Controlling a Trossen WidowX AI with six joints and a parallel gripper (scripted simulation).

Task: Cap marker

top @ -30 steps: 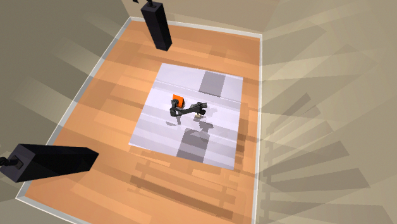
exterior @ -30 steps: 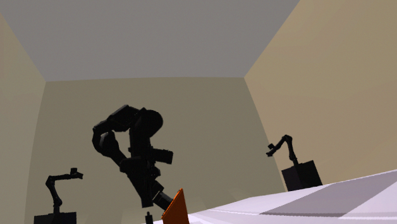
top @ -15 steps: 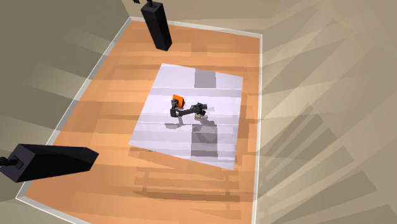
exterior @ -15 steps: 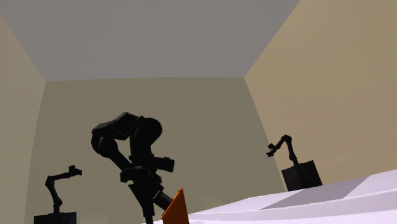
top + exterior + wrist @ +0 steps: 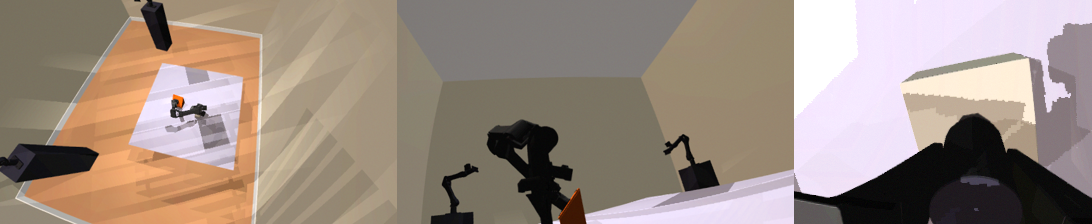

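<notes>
Now: gripper tip 10 mm below the dark cap. Also, from my gripper tip: pale holder block 50 mm below.
</notes>
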